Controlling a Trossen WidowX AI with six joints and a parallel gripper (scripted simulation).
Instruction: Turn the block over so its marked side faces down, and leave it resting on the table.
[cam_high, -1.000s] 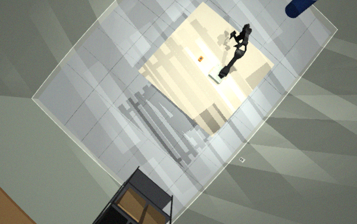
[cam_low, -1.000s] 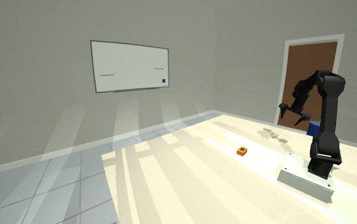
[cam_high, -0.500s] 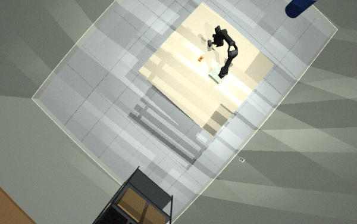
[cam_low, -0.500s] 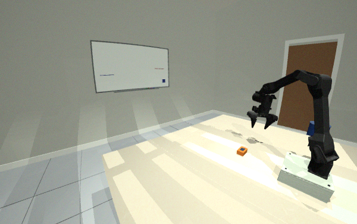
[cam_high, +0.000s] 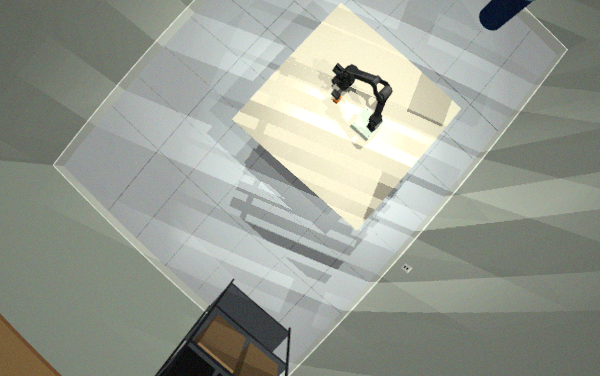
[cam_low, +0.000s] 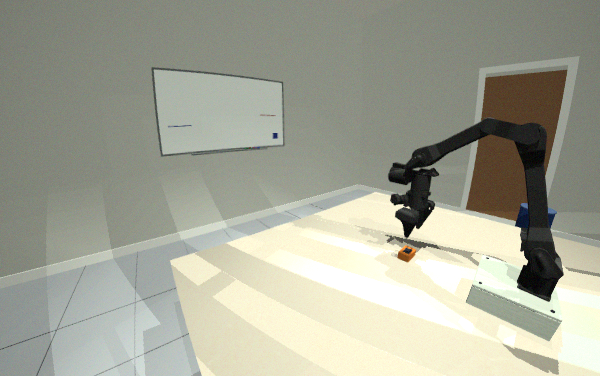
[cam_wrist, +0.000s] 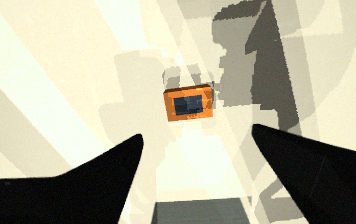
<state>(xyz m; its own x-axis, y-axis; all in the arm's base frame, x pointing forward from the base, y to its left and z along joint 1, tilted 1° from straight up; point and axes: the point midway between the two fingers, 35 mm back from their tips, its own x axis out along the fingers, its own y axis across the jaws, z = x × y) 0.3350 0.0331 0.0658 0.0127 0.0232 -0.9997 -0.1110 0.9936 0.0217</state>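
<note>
My gripper tip is 7 cm above the orange block.
</note>
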